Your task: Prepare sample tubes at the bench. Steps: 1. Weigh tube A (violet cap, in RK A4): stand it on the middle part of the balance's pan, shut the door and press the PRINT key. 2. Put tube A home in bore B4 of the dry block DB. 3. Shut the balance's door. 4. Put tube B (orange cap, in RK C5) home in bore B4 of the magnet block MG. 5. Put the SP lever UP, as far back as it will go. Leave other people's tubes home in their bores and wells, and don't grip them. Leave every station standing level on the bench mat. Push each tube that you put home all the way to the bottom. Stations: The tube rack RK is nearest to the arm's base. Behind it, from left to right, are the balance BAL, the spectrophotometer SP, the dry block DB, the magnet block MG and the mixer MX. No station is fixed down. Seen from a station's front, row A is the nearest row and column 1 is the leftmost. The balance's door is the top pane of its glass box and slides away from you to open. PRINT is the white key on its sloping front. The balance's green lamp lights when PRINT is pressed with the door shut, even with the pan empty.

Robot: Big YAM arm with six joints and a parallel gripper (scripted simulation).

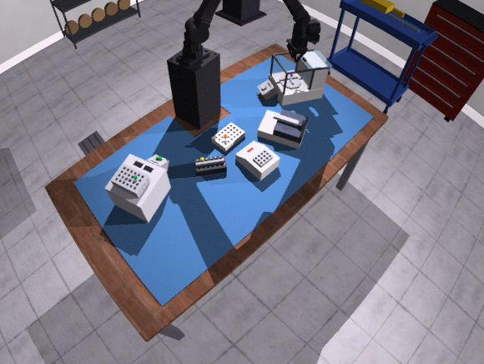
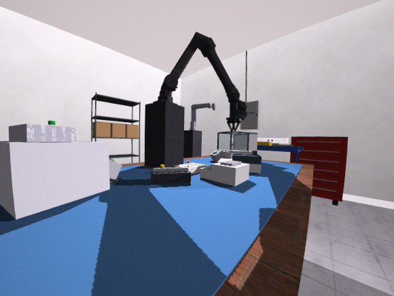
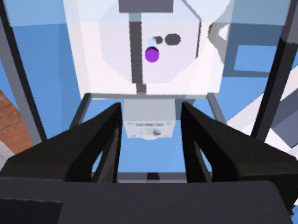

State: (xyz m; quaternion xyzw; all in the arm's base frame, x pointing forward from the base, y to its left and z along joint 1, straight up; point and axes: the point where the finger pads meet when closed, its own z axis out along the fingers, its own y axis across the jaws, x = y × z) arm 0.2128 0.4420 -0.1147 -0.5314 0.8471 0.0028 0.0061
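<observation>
My hand is 130 mm above the violet-capped tube. Round my hand: tube rack RK: 10 mm ahead, 460 mm to the right, 210 mm below; then print key: 70 mm behind, 130 mm to the right, 160 mm below; then SP lever: 160 mm ahead, 240 mm to the right, 140 mm below.
</observation>
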